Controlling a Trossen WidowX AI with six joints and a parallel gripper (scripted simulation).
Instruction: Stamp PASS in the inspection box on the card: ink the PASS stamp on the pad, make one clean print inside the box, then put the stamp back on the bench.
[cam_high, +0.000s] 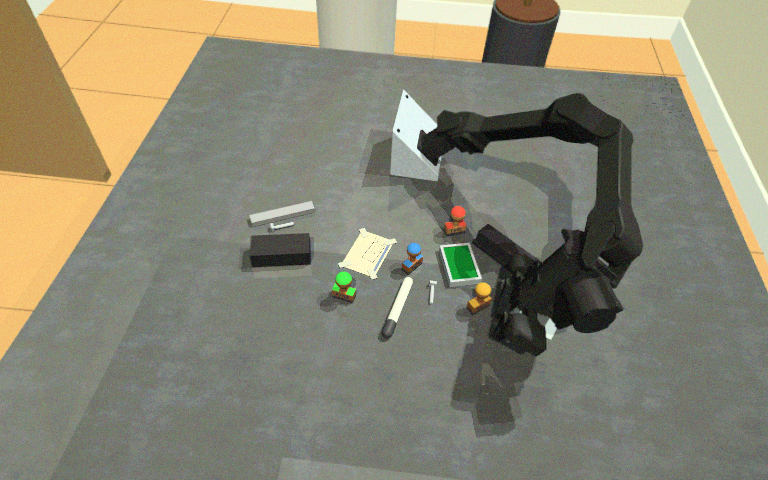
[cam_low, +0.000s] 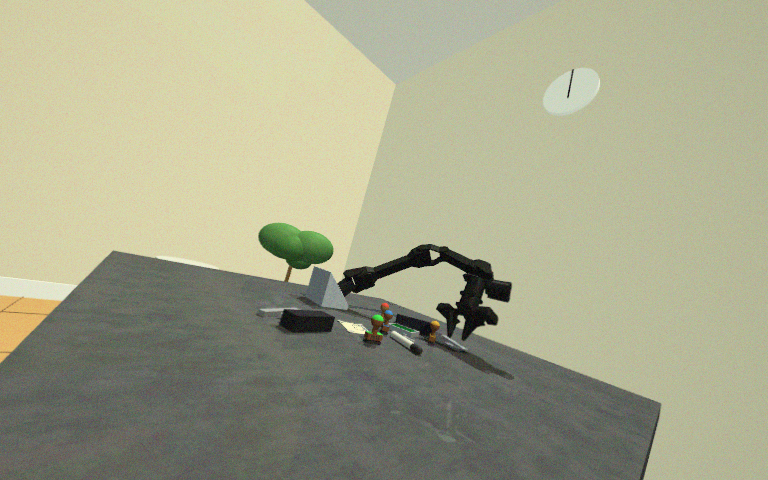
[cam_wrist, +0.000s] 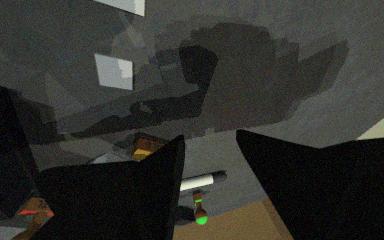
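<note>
The green-knobbed stamp is 270 mm to the right of my gripper tip, 40 mm behind it and 20 mm below it. Also, from my gripper tip: yellow-knobbed stamp (60 mm behind, 30 mm to the right, 20 mm below); white marker (170 mm to the right, 30 mm below, 10 mm behind); green ink pad (150 mm behind, 70 mm to the right, 30 mm below).
</note>
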